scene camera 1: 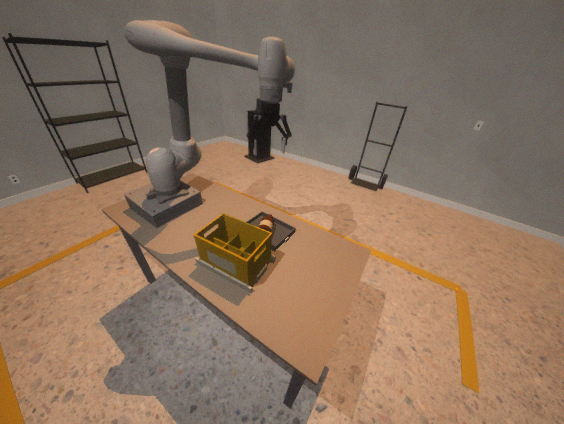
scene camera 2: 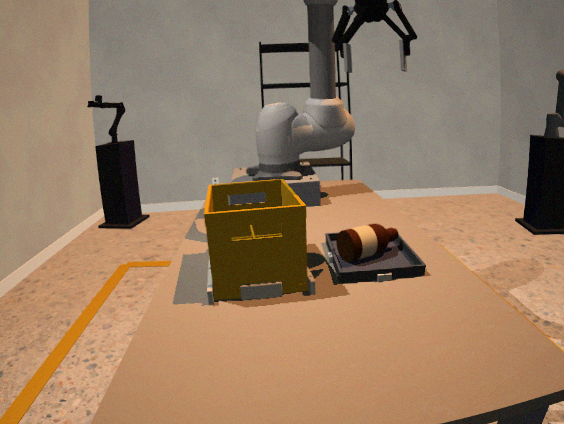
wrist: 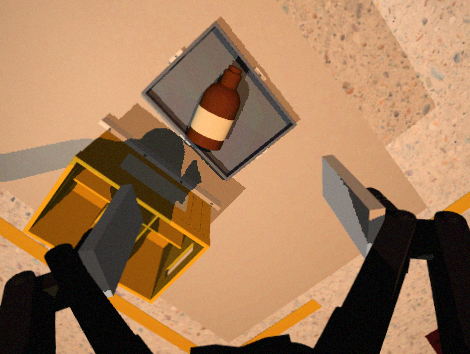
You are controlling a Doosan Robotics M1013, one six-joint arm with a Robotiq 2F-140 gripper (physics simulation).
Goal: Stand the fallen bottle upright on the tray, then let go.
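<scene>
My gripper: visible in scene camera 1, scene camera 2 and the wrist view (229,189). Same spot on the gripper: (scene camera 2: 345,49) and (scene camera 1: 256,143).
</scene>
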